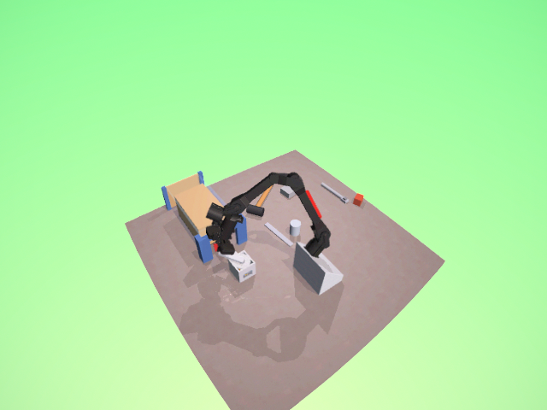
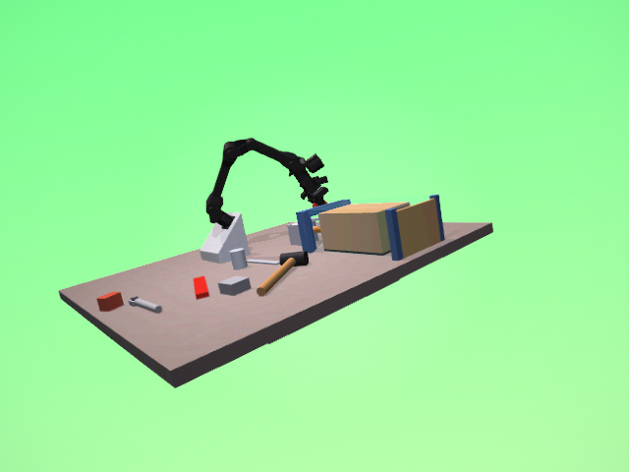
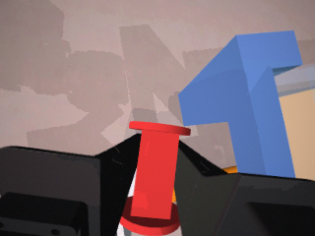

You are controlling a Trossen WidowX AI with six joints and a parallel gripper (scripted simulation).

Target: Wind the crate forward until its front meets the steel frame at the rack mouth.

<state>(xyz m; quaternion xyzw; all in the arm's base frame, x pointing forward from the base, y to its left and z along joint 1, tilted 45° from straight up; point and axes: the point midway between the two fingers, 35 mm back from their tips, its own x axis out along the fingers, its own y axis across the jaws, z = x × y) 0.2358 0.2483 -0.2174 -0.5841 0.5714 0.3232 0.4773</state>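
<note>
The winch handle lies 40 mm to the right of my gripper tip, 30 mm below it and 30 mm behind it. Round my gripper tip: flat steel bar 350 mm to the right, 130 mm below, 30 mm ahead; then white winch 100 mm below, 100 mm behind, 90 mm to the right; then red grip 20 mm to the right.
</note>
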